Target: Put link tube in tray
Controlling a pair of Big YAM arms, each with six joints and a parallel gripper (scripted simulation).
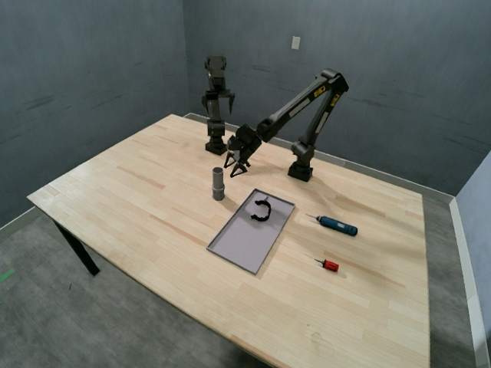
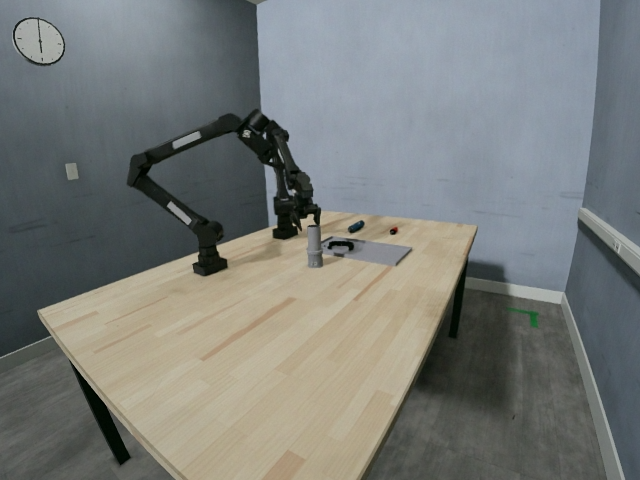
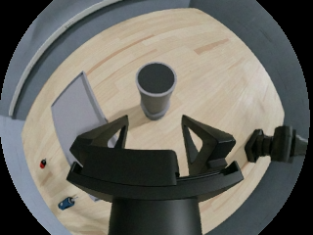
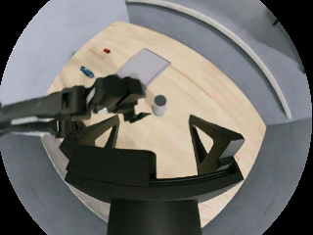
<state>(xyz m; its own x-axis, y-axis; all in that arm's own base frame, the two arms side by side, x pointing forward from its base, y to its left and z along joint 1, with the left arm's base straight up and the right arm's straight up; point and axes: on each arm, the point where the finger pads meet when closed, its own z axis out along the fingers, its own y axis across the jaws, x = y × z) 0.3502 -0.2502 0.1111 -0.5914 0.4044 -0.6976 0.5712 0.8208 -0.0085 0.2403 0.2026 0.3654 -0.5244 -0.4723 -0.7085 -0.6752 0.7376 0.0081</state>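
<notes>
My left hand is 4 cm short of the grey link tube, 3 cm to the left of it and 3 cm above it. The rest, counted from my left hand: grey joint module: 4 cm ahead, 3 cm to the right, 11 cm below; flat grey tray: 13 cm ahead, 20 cm to the left, 13 cm below; red screwdriver: 20 cm ahead, 53 cm to the left, 13 cm below.
</notes>
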